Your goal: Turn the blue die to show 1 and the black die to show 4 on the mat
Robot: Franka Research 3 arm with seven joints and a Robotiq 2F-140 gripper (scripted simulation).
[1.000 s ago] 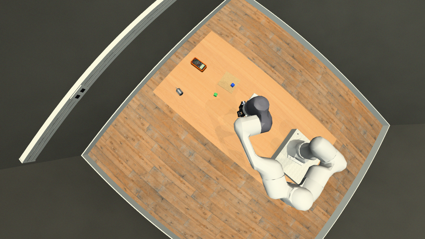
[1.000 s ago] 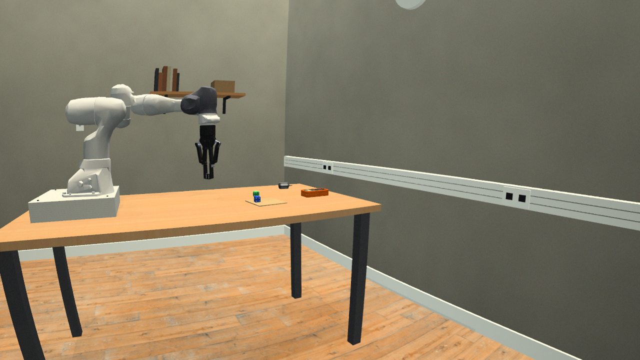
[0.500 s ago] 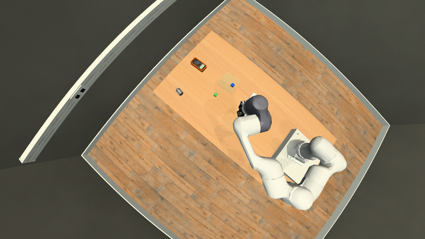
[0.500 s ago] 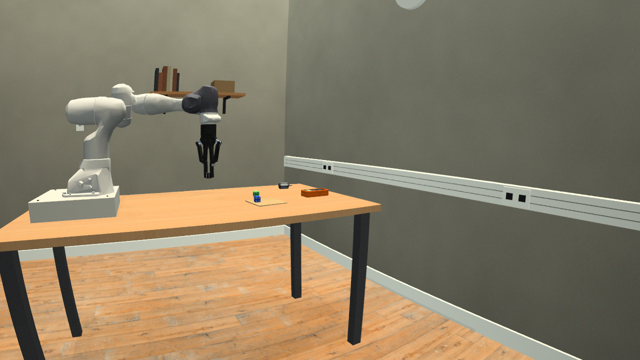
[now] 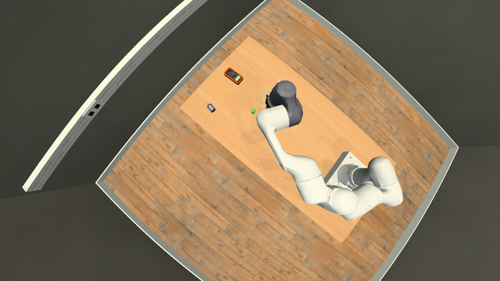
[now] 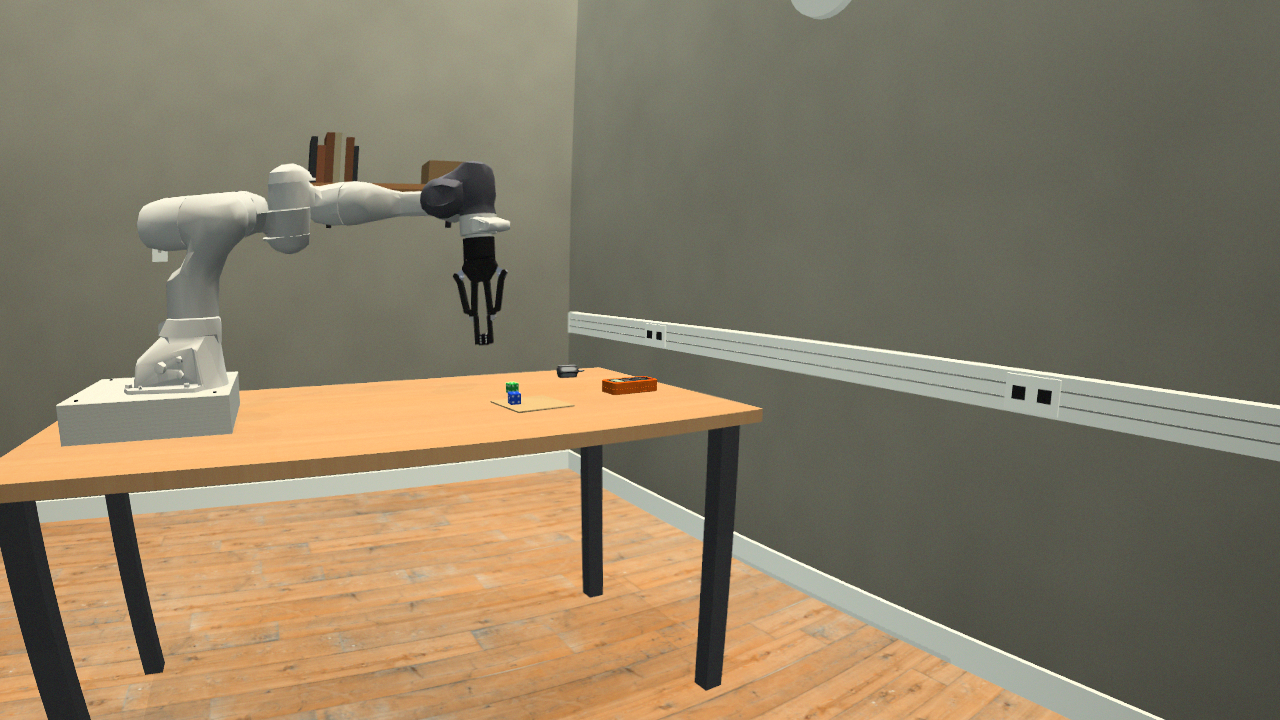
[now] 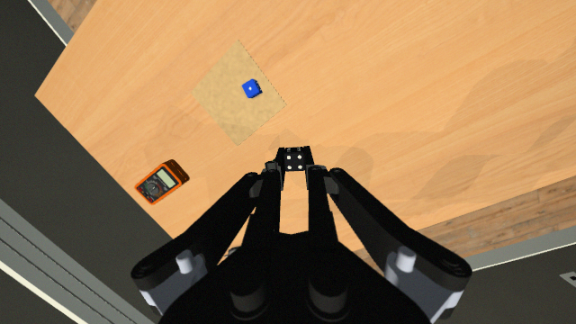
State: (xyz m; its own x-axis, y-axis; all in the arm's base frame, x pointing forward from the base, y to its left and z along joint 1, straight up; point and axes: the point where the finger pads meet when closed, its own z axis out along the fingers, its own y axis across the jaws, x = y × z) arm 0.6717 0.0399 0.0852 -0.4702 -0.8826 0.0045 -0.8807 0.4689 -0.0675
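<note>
Right now the tan mat is 70 mm ahead of my hand, 130 mm to the right of it and 160 mm below it. From my hand the other things lie so: blue die 30 mm ahead, 120 mm to the right, 140 mm below; then green die 80 mm ahead, 30 mm to the left, 150 mm below; then black die 20 mm below.
</note>
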